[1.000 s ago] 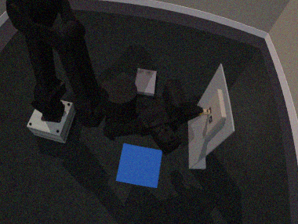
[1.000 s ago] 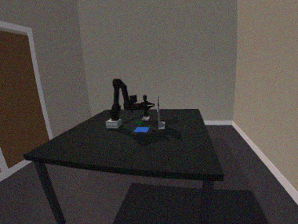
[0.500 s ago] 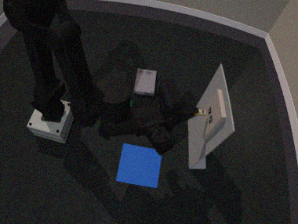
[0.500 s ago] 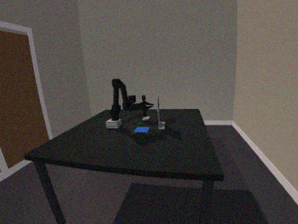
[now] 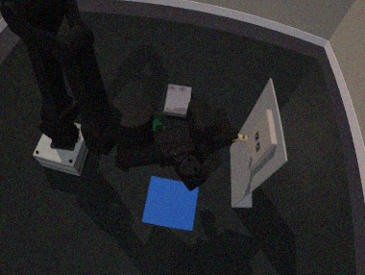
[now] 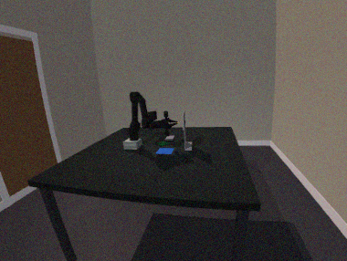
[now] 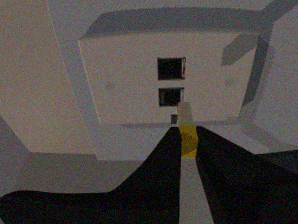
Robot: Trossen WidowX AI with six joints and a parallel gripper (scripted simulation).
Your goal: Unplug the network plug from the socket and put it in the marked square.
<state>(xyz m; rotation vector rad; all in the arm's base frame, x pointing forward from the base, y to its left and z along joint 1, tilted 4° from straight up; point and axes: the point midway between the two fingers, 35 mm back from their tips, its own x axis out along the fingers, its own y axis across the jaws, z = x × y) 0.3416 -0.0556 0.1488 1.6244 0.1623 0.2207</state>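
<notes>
Now: gripper tip 200 mm above the blue marked square, 100 mm past it and 80 mm to the left of it. Round my gripper tip: grey panel 70 mm below, 60 mm ahead; green patch 200 mm below, 150 mm behind, 90 mm to the left; network plug 10 mm ahead.
</notes>
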